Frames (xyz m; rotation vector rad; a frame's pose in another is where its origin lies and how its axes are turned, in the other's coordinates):
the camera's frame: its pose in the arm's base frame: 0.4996 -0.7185 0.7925 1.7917 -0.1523 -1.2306
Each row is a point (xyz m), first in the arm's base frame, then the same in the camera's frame.
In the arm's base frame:
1: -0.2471 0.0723 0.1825
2: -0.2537 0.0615 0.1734
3: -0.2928 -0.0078 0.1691
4: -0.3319 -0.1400 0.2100
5: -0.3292 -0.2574 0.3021
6: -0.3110 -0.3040 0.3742
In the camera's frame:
1: -0.3945 -1.1739 0.1459
2: -0.3857 -1.1770 0.1583
3: -0.3636 -1.1557 0.2319
4: -0.3371 -1.0656 0.3408
5: -0.3327 -0.9306 0.4042
6: -0.3464 -0.8444 0.4133

